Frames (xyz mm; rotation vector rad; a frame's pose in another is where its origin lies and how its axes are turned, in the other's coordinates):
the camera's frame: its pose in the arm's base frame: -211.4 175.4 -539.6 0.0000 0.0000 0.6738
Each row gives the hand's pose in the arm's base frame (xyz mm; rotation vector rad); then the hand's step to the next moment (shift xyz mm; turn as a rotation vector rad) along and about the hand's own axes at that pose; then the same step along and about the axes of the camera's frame.
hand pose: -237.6 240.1 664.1 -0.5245 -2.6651 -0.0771
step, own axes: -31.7 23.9 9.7 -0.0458 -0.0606 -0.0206
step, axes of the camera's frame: 32.5 -10.2 -22.6 -0.0281 -0.0735 0.0014
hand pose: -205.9 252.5 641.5 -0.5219 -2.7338 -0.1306
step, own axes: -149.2 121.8 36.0 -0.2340 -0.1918 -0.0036
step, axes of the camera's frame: 170.0 -48.9 -84.2 -0.0569 -0.2847 -0.0851
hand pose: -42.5 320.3 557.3 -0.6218 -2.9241 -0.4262
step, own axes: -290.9 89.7 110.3 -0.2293 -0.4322 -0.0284
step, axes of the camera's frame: 230.8 -183.3 -134.0 -0.2718 -0.3897 -0.1201
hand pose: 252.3 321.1 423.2 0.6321 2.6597 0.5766
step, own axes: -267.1 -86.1 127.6 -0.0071 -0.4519 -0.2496
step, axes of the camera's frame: 92.4 -281.1 -86.4 -0.4792 -0.1920 0.0086
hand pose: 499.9 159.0 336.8 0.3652 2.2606 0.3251
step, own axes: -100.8 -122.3 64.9 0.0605 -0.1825 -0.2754
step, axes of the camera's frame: -15.2 -169.9 -15.2 -0.3264 0.0325 0.0724
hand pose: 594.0 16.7 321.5 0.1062 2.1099 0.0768
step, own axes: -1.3 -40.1 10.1 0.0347 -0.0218 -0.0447
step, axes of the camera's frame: -19.0 -35.9 -8.0 -0.0562 0.0212 -0.0087
